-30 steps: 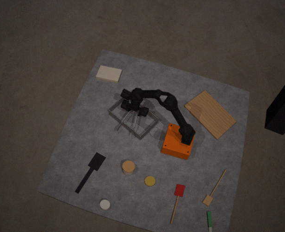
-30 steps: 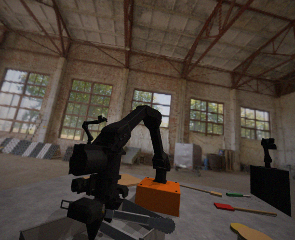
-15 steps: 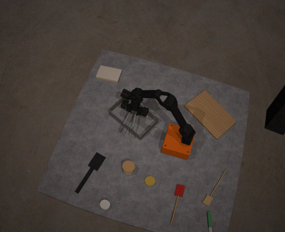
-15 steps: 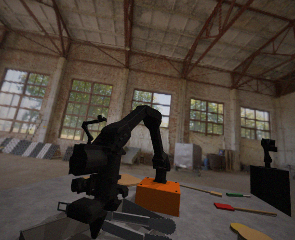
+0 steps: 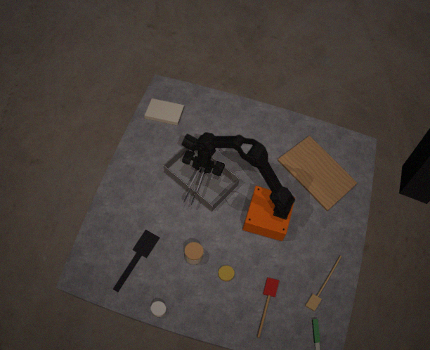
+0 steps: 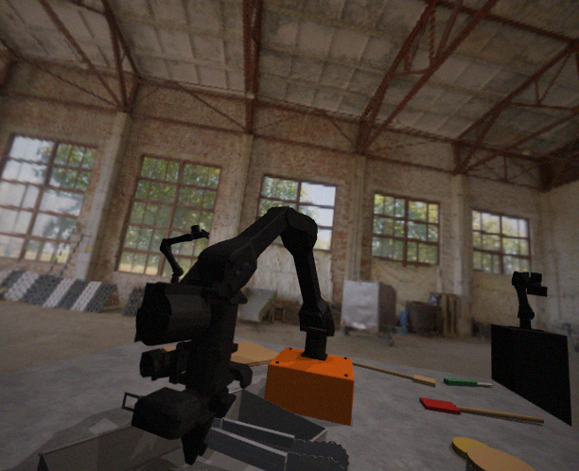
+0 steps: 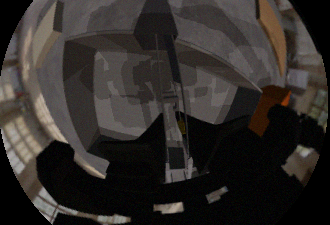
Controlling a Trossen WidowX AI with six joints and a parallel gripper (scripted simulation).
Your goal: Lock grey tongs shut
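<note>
Now: gripper tip 2 cm to the right of the roasting tin. Round my gripper tip: wooden board: 53 cm behind, 23 cm to the right, 2 cm below; cream block: 31 cm ahead, 28 cm to the right, 2 cm below; black spatula: 50 cm to the left, 12 cm ahead, 3 cm below.
</note>
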